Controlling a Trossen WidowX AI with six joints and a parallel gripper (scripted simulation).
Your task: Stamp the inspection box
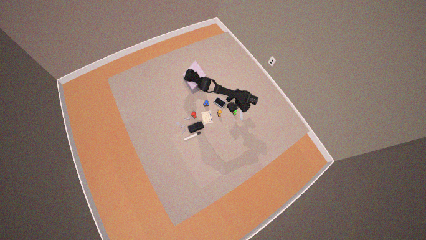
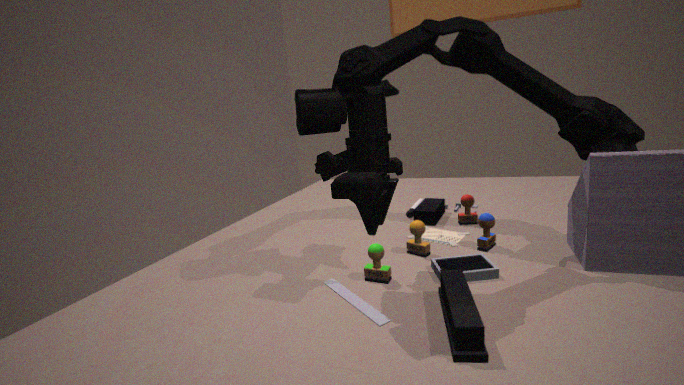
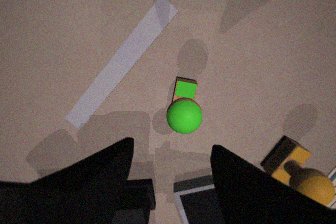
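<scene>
Right now the green stamp is 70 mm below my gripper tip, 10 mm to the right of it and 10 mm ahead of it. Round my gripper tip: grey ruler: 90 mm below, 60 mm to the left, 20 mm ahead; orange stamp: 120 mm to the right, 70 mm below, 30 mm behind; ink pad: 120 mm behind, 90 mm below, 70 mm to the right.
</scene>
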